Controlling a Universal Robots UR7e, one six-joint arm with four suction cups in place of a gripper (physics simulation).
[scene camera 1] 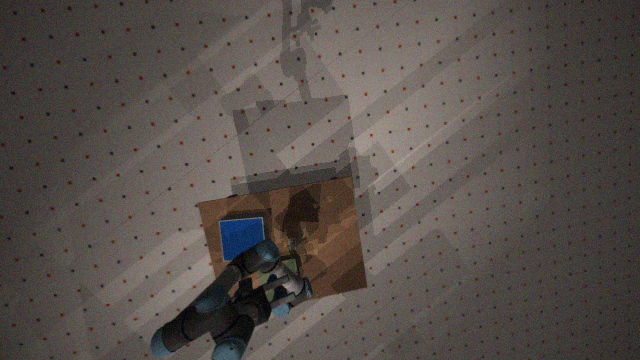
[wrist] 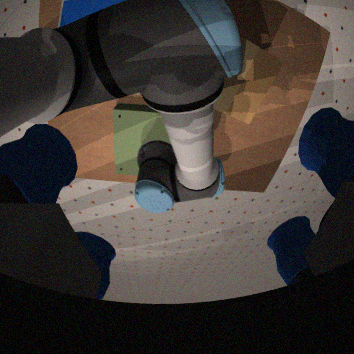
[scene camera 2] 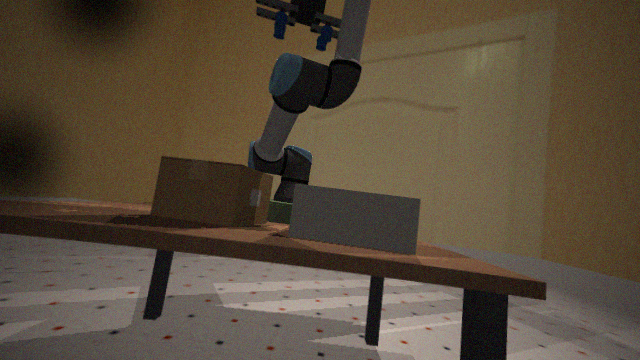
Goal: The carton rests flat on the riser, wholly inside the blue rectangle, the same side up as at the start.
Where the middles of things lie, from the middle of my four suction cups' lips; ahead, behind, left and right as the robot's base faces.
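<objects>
Looking at the brown carton (scene camera 2: pixel 227 194), I find it 53 cm below my suction cup and 17 cm to the right of it. There is also the grey riser (scene camera 2: pixel 386 222), which is 54 cm below my suction cup, 20 cm to the left of it and 9 cm ahead of it.
</objects>
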